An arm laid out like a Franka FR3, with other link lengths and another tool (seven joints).
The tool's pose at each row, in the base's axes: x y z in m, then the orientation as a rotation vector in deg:
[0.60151, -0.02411, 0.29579, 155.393, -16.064, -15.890]
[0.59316, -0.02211, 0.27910, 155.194, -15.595, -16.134]
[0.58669, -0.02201, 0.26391, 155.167, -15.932, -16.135]
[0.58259, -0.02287, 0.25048, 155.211, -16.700, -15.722]
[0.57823, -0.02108, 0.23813, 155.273, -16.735, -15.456]
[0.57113, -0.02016, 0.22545, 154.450, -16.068, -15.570]
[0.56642, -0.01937, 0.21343, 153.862, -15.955, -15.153]
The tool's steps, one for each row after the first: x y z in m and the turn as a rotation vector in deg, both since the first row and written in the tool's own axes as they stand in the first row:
[-0.00594, -0.00729, 0.01624, -0.265, -0.097, -0.327]
[-0.00986, -0.01254, 0.03140, -0.239, -0.149, -0.092]
[-0.01155, -0.01659, 0.04477, -0.080, 0.024, 0.490]
[-0.01428, -0.02254, 0.05625, -0.016, 0.205, 0.544]
[-0.01938, -0.02742, 0.06899, -0.930, 0.240, 0.200]
[-0.02225, -0.03228, 0.08062, -1.530, 0.561, 0.279]

